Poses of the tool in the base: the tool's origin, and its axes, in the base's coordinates. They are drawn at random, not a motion.
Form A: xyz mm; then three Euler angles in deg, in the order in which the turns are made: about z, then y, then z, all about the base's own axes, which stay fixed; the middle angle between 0 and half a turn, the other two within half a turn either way.
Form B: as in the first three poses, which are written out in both.
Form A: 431 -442 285 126.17 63.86 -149.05
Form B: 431 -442 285 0.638 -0.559 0.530 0.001 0.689 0.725
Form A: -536 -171 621 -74.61 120.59 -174.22
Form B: -536 -171 621 0.037 0.973 -0.228 0.515 -0.215 -0.830
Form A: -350 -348 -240 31.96 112.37 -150.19
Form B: -350 -348 -240 0.543 -0.299 -0.785 0.247 -0.836 0.489
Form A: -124 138 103 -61.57 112.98 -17.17
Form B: -124 138 103 -0.437 -0.785 -0.438 -0.187 0.556 -0.810
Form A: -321 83 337 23.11 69.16 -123.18
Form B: -321 83 337 0.149 -0.489 -0.860 0.846 -0.386 0.367
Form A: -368 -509 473 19.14 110.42 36.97
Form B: -368 -509 473 -0.461 0.064 -0.885 -0.477 0.824 0.307
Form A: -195 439 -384 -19.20 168.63 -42.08
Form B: -195 439 -384 -0.908 0.376 -0.186 0.394 0.917 -0.065
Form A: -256 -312 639 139.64 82.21 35.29
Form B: -256 -312 639 -0.458 0.469 0.755 0.369 -0.673 0.642
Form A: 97 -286 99 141.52 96.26 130.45
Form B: 97 -286 99 -0.529 -0.339 0.778 0.552 0.560 0.619
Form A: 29 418 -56 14.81 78.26 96.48
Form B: 29 418 -56 -0.276 0.167 -0.947 -0.955 -0.161 0.250
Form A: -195 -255 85 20.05 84.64 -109.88
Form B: -195 -255 85 0.293 -0.199 -0.935 0.894 -0.289 0.341
